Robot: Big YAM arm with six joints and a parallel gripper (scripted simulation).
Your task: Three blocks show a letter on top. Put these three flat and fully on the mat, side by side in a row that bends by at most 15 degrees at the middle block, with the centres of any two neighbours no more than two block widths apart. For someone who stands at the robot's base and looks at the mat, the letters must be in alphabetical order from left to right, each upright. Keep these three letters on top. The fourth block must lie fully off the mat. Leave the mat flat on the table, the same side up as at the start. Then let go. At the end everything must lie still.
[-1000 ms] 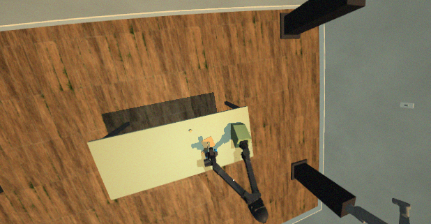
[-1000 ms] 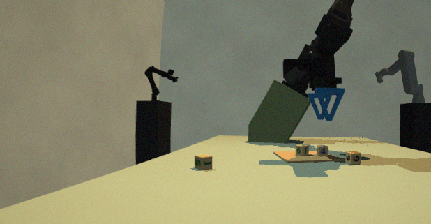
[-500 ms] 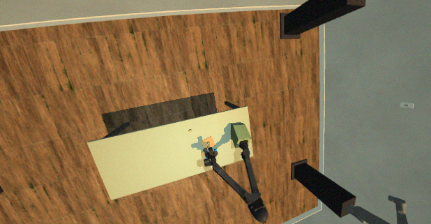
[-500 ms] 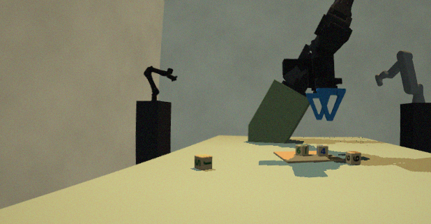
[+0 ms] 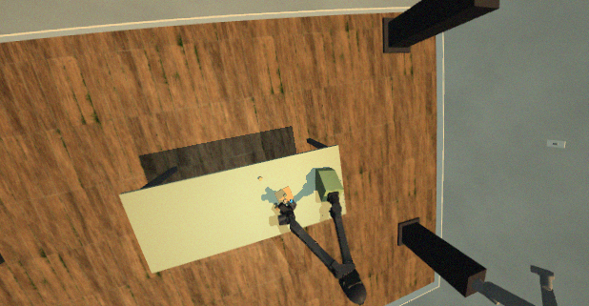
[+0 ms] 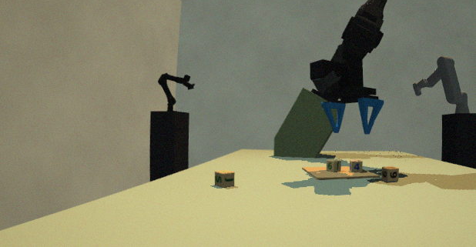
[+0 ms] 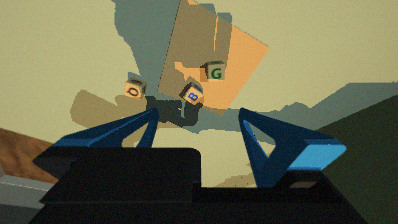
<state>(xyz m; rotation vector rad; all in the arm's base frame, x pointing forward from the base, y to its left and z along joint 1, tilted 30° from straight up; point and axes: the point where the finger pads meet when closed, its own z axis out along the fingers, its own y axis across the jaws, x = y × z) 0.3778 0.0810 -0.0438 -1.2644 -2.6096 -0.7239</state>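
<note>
Right now the orange mat is 3 cm to the right of my hand and 10 cm below it. Also, from my hand: block 1 cm to the left, 8 cm below.
</note>
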